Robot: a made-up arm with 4 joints. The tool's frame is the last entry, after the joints. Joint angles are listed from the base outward.
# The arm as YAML. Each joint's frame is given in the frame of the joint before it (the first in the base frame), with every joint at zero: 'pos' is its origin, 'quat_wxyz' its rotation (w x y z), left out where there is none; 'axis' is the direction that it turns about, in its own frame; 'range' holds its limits. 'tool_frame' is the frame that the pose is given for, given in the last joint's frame.
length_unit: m
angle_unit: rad
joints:
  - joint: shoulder
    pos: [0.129, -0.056, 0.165]
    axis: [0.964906, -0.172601, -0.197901]
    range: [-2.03, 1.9]
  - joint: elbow
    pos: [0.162, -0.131, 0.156]
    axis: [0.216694, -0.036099, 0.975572]
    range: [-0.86, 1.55]
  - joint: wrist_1
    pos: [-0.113, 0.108, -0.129]
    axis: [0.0, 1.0, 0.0]
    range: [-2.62, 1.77]
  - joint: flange
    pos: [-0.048, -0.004, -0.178]
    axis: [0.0, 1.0, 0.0]
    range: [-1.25, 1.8]
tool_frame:
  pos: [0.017, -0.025, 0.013]
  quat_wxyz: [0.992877, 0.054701, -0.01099, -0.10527]
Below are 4 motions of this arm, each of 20 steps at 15 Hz.
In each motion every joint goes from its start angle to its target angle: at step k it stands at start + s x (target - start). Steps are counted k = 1, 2, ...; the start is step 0. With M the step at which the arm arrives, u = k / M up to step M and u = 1 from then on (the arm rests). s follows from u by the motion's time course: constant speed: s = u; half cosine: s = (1 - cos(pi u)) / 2; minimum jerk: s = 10 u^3 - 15 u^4 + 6 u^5.
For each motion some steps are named. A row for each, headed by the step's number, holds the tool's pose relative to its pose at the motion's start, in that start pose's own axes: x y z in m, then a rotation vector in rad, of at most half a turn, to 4 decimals.
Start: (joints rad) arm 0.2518 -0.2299 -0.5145 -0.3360
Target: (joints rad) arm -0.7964 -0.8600 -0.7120 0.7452
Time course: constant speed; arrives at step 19
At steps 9, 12, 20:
9: 0.0657 -0.0422 -0.0165 -0.6053 0.2109 0.1538
12: 0.0931 -0.0519 -0.0166 -0.8052 0.2306 0.1584
20: 0.1635 -0.0560 -0.0052 -1.2230 0.1734 0.0847

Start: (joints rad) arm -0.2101 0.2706 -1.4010 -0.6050
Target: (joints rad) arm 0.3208 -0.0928 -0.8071 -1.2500
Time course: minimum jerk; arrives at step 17
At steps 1, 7, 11, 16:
1: -0.0001 -0.0001 0.0001 -0.0009 -0.0007 -0.0002
7: -0.0278 -0.0062 0.0243 -0.1771 -0.1250 -0.0416
11: -0.0610 0.0071 0.0518 -0.4099 -0.2545 -0.1031
16: -0.0763 0.0247 0.0634 -0.5454 -0.3135 -0.1426

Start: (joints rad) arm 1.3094 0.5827 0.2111 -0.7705
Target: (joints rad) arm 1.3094 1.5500 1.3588 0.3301
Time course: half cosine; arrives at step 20
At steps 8, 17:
8: -0.0162 -0.0598 0.0674 -0.0289 0.7981 0.2297
17: 0.0561 -0.2006 0.1456 -0.6924 1.9174 0.8465

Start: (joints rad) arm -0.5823 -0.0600 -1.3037 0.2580
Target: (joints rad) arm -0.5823 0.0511 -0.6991 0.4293
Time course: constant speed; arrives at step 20
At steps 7, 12, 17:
7: -0.0364 -0.0046 0.0029 -0.0222 0.2717 -0.0133
12: -0.0620 -0.0081 0.0096 -0.0406 0.4657 -0.0168
17: -0.0867 -0.0121 0.0200 -0.0617 0.6596 -0.0155

